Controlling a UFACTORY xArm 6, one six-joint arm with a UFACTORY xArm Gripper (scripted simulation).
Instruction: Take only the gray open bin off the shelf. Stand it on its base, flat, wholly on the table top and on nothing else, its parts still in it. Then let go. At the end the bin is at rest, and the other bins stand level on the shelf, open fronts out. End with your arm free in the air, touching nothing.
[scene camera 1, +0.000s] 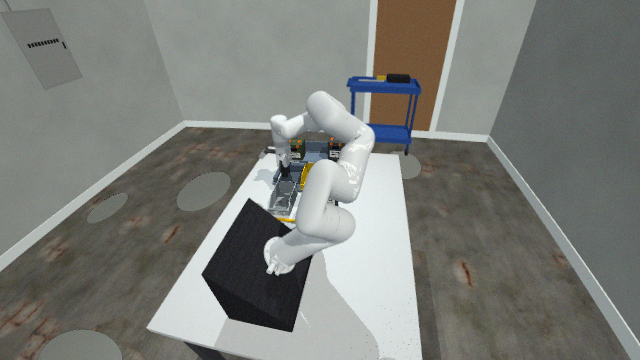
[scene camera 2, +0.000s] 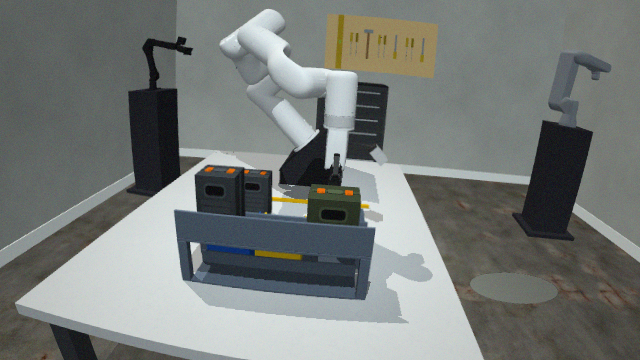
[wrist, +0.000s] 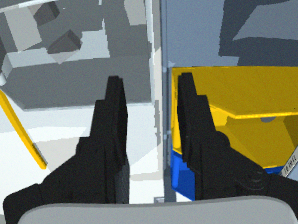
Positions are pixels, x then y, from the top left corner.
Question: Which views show the gray open bin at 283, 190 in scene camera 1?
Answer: Scene camera 1 and the wrist view only.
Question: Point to a green case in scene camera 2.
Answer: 327, 204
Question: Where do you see my gripper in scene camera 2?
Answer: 333, 193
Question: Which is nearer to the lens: the gray open bin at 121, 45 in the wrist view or the blue bin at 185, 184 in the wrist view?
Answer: The gray open bin.
